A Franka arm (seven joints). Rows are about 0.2 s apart.
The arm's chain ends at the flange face. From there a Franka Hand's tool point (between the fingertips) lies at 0.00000 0.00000 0.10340 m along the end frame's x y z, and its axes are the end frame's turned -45 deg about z.
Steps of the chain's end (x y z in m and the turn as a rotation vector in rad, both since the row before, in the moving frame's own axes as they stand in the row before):
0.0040 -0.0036 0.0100 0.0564 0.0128 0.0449
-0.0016 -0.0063 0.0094 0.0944 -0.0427 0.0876
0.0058 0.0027 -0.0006 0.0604 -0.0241 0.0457
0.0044 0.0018 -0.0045 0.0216 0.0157 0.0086
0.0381 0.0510 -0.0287 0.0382 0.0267 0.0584
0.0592 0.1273 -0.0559 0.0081 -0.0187 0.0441
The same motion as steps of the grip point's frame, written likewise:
0.0105 -0.0028 0.0098 0.0308 0.0489 0.0449
0.0075 -0.0154 0.0088 0.0969 0.0366 0.0876
0.0050 -0.0001 -0.0008 0.0598 0.0257 0.0457
0.0046 0.0040 -0.0045 0.0042 0.0264 0.0086
-0.0044 0.0623 -0.0288 0.0081 0.0459 0.0584
-0.0489 0.1299 -0.0559 0.0190 -0.0075 0.0441

